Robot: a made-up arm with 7 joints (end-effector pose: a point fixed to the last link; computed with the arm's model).
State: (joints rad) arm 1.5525 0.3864 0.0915 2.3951 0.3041 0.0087 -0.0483
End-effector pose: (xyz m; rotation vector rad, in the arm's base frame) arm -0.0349 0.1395 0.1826 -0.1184 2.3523 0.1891
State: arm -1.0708 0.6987 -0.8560 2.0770 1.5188 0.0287 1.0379
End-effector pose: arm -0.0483 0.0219 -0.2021 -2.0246 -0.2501 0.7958
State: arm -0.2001 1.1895 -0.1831 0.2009 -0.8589 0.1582 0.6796
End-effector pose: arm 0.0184 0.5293 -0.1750 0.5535 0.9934 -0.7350
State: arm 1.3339 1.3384 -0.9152 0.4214 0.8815 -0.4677 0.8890
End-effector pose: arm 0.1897 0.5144 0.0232 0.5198 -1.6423 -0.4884
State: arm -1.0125 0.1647 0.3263 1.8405 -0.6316 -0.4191 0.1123
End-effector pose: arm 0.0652 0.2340 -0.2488 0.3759 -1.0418 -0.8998
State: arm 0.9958 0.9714 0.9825 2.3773 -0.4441 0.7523 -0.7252
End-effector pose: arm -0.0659 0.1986 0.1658 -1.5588 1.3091 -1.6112
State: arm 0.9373 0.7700 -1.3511 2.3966 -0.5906 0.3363 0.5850
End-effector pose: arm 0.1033 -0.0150 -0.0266 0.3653 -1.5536 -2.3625
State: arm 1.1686 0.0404 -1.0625 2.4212 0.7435 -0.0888 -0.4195
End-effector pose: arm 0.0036 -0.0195 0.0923 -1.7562 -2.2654 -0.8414
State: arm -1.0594 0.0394 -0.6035 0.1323 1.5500 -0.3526 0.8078
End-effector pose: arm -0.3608 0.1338 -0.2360 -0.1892 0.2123 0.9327
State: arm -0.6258 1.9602 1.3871 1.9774 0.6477 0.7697 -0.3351
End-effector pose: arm 0.1808 0.0972 0.1731 1.2901 -1.8827 -0.6035
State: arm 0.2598 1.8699 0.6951 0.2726 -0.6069 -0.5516 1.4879
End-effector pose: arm 0.0104 0.5267 0.1773 0.6468 -0.1967 -0.6993
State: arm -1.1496 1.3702 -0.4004 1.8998 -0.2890 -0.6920 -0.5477
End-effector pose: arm -0.0067 0.1918 -0.2599 -0.4102 -1.2616 -1.1960
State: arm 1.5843 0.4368 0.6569 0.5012 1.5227 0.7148 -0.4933
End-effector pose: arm 0.3267 0.3773 0.1068 -1.6087 -1.1731 1.1212
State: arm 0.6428 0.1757 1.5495 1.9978 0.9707 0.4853 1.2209
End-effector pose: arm 0.0090 0.3870 -0.0033 -0.1895 -3.0274 -0.2239
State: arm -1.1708 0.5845 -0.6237 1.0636 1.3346 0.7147 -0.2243
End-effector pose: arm -0.2210 0.1845 -0.3007 -0.0582 1.1439 0.3825
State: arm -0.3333 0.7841 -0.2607 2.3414 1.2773 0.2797 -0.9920
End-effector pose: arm 0.1704 0.0846 -0.0779 -0.1170 -0.9539 0.3610
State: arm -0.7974 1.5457 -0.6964 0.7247 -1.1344 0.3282 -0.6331
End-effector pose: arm 0.0072 0.4984 -0.1842 0.8941 0.3917 -2.8455
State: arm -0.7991 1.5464 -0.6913 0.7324 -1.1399 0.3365 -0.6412
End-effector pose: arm 0.0081 0.4971 -0.1854 0.9058 0.3723 -2.8554
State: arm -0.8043 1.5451 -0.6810 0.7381 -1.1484 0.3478 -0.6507
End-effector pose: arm 0.0088 0.4959 -0.1868 0.9210 0.3532 -2.8673
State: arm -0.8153 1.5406 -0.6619 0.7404 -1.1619 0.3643 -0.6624
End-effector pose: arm 0.0090 0.4950 -0.1881 0.9426 0.3351 -2.8825
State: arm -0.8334 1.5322 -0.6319 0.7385 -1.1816 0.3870 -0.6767
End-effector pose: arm 0.0088 0.4945 -0.1894 0.9717 0.3188 -2.9016
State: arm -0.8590 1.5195 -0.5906 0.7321 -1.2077 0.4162 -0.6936
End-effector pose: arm 0.0077 0.4945 -0.1906 1.0082 0.3052 -2.9244
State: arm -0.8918 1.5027 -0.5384 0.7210 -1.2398 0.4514 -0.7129
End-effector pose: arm 0.0057 0.4950 -0.1913 -1.0480 -0.2950 2.9423
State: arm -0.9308 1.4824 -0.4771 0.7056 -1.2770 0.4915 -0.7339
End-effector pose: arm 0.0025 0.4963 -0.1913 -1.0652 -0.2841 2.8922
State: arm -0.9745 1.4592 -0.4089 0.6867 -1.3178 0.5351 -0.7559
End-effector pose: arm -0.0021 0.4982 -0.1905 -1.0797 -0.2799 2.8393
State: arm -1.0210 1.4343 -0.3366 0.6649 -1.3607 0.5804 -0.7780
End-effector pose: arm -0.0079 0.5008 -0.1886 -1.0895 -0.2834 2.7859
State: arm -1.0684 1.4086 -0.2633 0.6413 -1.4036 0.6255 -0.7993
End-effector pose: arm -0.0150 0.5038 -0.1855 -1.0937 -0.2940 2.7350
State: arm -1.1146 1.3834 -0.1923 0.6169 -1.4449 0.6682 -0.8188
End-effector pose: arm -0.0229 0.5072 -0.1814 -1.0915 -0.3109 2.6888
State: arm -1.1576 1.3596 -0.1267 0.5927 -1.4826 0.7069 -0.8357
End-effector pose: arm -0.0313 0.5106 -0.1765 -1.0839 -0.3323 2.6493
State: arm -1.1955 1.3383 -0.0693 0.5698 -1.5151 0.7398 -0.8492
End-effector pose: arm -0.0395 0.5137 -0.1712 -1.0726 -0.3566 2.6177
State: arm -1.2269 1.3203 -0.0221 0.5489 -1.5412 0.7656 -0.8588
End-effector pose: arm -0.0471 0.5165 -0.1659 -1.0597 -0.3822 2.5945
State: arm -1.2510 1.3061 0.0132 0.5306 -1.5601 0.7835 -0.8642
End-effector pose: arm -0.0537 0.5187 -0.1612 -1.0466 -0.4075 2.5803
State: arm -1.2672 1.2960 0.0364 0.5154 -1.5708 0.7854 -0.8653
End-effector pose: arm -0.0588 0.5205 -0.1573 -1.0331 -0.4312 2.5828
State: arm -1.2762 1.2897 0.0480 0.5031 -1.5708 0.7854 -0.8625
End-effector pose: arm -0.0625 0.5217 -0.1543 -1.0287 -0.4569 2.5871
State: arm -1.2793 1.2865 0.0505 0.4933 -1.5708 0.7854 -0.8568
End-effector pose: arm -0.0650 0.5227 -0.1523 -1.0233 -0.4785 2.5900
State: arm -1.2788 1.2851 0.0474 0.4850 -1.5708 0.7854 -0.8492
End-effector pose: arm -0.0667 0.5234 -0.1509 -1.0173 -0.4977 2.5921
